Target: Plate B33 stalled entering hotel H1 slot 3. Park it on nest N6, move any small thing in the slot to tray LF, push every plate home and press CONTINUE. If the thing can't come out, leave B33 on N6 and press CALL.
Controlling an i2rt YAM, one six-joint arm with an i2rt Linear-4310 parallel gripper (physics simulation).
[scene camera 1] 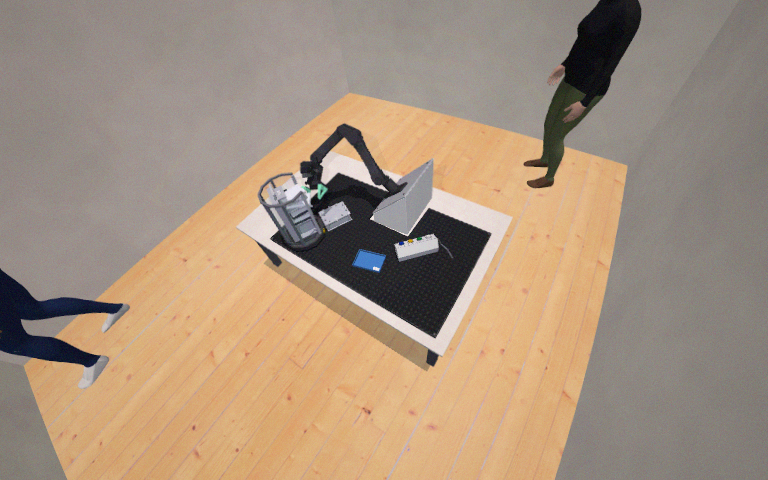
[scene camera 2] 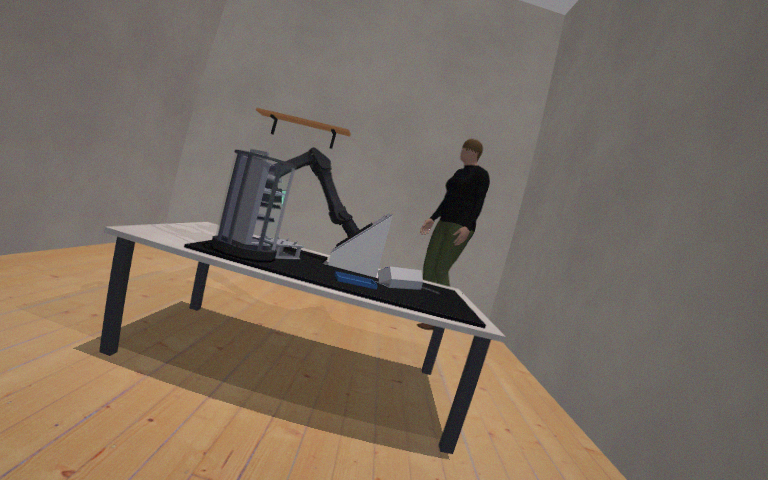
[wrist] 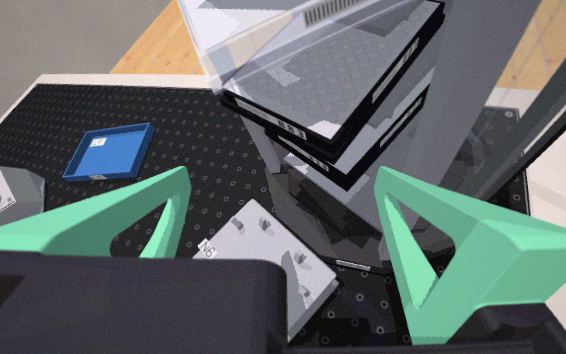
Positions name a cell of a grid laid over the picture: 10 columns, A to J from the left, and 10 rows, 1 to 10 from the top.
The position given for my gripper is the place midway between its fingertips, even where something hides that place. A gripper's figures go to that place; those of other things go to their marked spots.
My gripper (wrist: E6): 0.13 m from the lens. A clear well plate (wrist: E2): 0.10 m from the lens. A round plate rack (wrist: I4): 0.11 m from the lens. A blue tray (wrist: B5) is 0.61 m from the lens. A white button box (wrist: A6): 0.64 m from the lens. The marked spots on the white button box and the clear well plate are 0.58 m apart.
